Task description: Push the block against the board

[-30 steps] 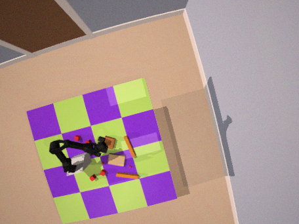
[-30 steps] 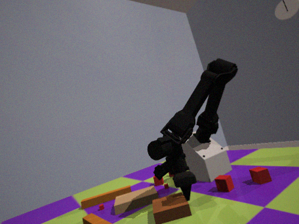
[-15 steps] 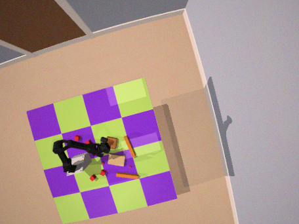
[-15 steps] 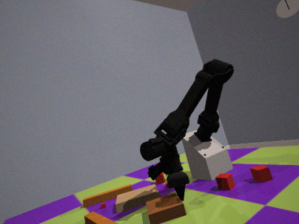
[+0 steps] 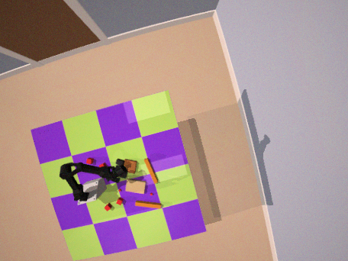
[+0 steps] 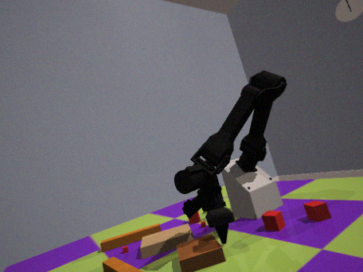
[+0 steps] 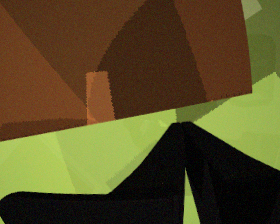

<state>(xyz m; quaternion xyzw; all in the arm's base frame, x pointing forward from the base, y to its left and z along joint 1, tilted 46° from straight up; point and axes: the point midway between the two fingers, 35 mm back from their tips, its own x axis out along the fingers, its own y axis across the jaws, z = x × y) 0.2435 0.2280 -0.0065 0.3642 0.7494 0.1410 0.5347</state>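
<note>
My gripper tip is now 80 mm short of the brown square block and 10 mm below it. From my gripper tip the other things lie so: tan block: 170 mm to the right, 100 mm ahead, 10 mm above.
</note>
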